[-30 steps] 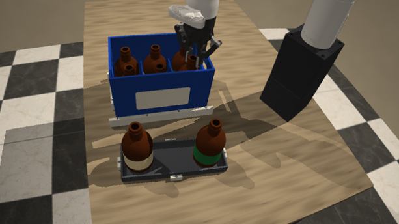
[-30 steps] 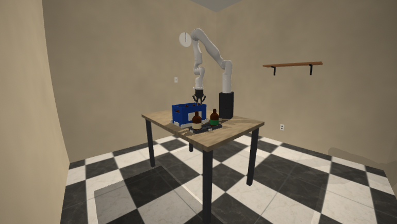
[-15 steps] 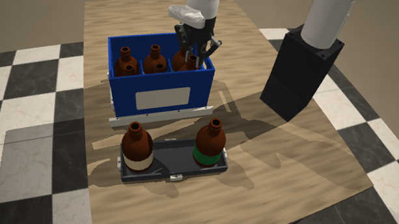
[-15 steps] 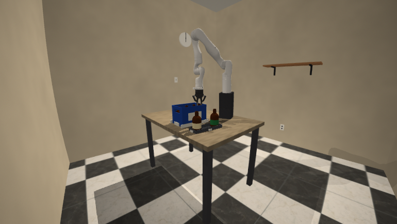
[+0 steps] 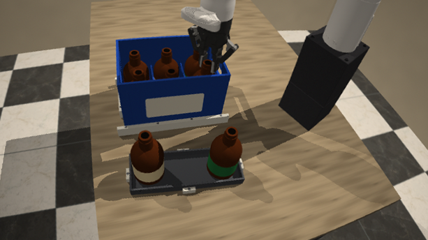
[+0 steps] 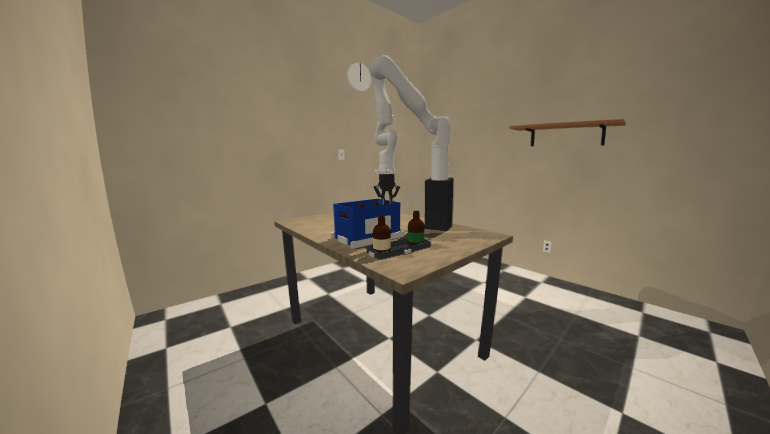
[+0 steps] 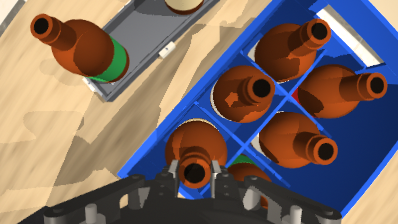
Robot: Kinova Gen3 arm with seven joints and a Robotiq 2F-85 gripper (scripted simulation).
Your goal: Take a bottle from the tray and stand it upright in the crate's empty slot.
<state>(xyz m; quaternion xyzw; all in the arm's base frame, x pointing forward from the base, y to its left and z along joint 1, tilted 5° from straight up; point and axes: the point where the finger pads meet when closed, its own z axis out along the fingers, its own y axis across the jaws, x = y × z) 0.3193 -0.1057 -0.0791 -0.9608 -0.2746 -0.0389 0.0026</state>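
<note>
Right now my hand is 9 cm short of the blue crate, 6 cm to the left of it and 9 cm above it. Also, from my hand: dark grey tray: 12 cm ahead, 18 cm to the left, 16 cm below.
</note>
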